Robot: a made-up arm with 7 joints. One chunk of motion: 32 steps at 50 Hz.
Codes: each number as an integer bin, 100 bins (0 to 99) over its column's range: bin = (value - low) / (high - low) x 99, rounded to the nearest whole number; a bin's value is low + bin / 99 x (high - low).
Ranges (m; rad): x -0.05..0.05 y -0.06..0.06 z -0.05..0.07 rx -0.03..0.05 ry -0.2..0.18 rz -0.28..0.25
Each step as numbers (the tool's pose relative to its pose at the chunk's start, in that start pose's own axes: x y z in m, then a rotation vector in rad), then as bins.
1 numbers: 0.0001 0.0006 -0.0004 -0.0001 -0.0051 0.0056
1 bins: 50 50 41 37 51 53
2 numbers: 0.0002 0.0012 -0.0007 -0.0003 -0.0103 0.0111
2 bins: 50 50 41 37 49 54
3 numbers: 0.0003 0.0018 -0.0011 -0.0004 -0.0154 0.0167
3 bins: 50 51 40 37 48 55
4 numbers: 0.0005 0.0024 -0.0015 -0.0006 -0.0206 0.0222
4 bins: 50 51 40 36 47 56
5 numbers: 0.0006 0.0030 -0.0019 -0.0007 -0.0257 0.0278
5 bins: 50 52 40 36 45 57
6 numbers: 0.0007 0.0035 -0.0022 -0.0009 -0.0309 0.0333
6 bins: 50 52 39 36 44 59
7 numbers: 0.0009 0.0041 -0.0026 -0.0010 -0.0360 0.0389
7 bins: 50 53 39 36 43 60
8 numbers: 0.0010 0.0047 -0.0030 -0.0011 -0.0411 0.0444
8 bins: 50 53 39 36 41 61
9 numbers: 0.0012 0.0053 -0.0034 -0.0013 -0.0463 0.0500
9 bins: 51 54 38 36 40 62
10 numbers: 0.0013 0.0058 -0.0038 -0.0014 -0.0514 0.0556
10 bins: 51 54 38 35 39 63
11 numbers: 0.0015 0.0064 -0.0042 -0.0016 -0.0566 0.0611
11 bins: 51 55 38 35 37 64
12 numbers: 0.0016 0.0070 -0.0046 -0.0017 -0.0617 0.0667
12 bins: 51 55 37 35 36 65
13 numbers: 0.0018 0.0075 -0.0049 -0.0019 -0.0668 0.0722
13 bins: 51 56 37 35 35 66
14 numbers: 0.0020 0.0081 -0.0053 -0.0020 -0.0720 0.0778
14 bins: 51 56 37 35 33 67
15 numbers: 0.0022 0.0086 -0.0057 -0.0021 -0.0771 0.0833
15 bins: 52 57 37 35 32 68
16 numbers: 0.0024 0.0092 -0.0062 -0.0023 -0.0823 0.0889
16 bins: 52 57 36 34 31 69
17 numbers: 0.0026 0.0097 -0.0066 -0.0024 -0.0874 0.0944
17 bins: 52 58 36 34 29 70
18 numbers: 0.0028 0.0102 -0.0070 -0.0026 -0.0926 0.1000
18 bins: 52 58 35 34 28 71
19 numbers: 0.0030 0.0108 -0.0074 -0.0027 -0.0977 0.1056
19 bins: 52 58 35 34 27 72
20 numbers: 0.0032 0.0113 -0.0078 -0.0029 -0.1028 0.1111
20 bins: 53 59 35 34 25 73
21 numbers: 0.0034 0.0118 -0.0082 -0.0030 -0.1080 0.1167
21 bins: 53 59 34 33 24 74
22 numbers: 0.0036 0.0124 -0.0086 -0.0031 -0.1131 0.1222
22 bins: 53 60 34 33 23 75
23 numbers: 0.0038 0.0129 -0.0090 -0.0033 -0.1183 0.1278
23 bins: 53 60 34 33 21 76
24 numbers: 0.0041 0.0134 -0.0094 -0.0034 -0.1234 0.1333
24 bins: 54 61 33 33 20 77
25 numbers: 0.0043 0.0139 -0.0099 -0.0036 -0.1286 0.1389
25 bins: 54 61 33 33 19 78
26 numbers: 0.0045 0.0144 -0.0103 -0.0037 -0.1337 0.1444
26 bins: 54 61 33 33 17 79
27 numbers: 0.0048 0.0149 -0.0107 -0.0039 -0.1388 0.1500
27 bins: 54 62 32 32 16 80
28 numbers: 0.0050 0.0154 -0.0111 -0.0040 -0.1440 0.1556
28 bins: 54 62 32 32 15 81
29 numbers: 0.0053 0.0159 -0.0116 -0.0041 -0.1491 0.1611
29 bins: 55 63 32 32 13 82
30 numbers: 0.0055 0.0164 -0.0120 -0.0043 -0.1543 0.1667
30 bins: 55 63 31 32 12 83
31 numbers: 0.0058 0.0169 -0.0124 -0.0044 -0.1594 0.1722
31 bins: 55 63 31 32 11 84
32 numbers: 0.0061 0.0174 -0.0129 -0.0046 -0.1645 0.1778
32 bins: 56 64 31 31 9 86
